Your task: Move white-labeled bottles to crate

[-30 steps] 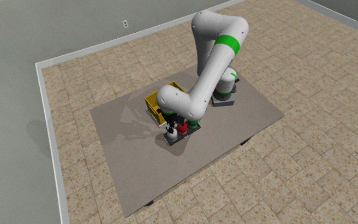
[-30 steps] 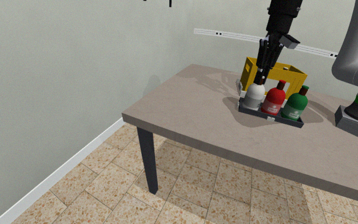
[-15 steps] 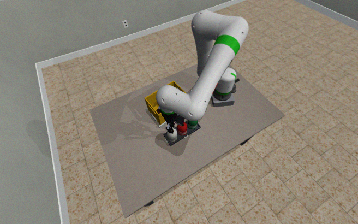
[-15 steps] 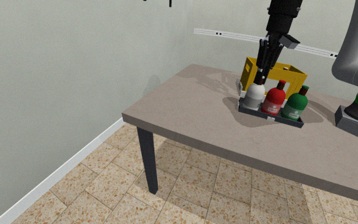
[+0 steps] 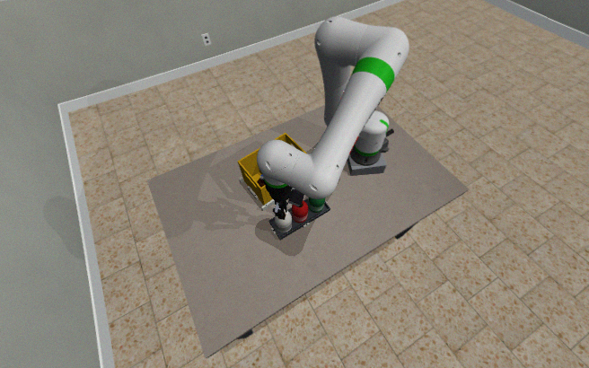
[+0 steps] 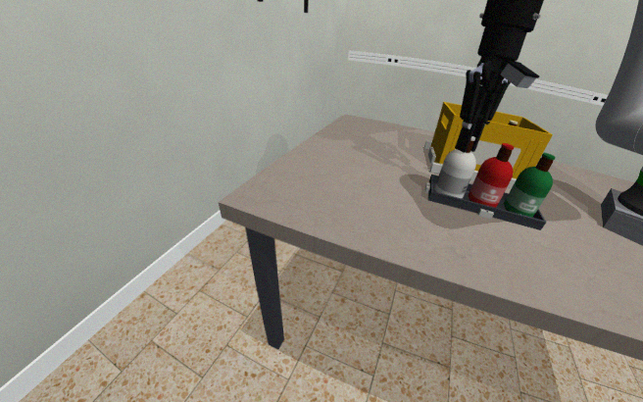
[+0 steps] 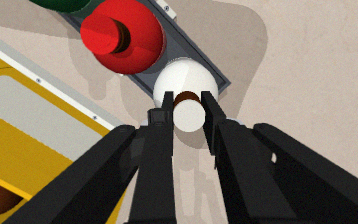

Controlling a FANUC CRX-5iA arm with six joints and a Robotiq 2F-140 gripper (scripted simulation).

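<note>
Right now my hand is 8 cm above the white bottle. Round my hand: green bottle (18 cm behind, 8 cm below); then dark tray (15 cm below, 9 cm behind); then red bottle (9 cm behind, 8 cm below).
</note>
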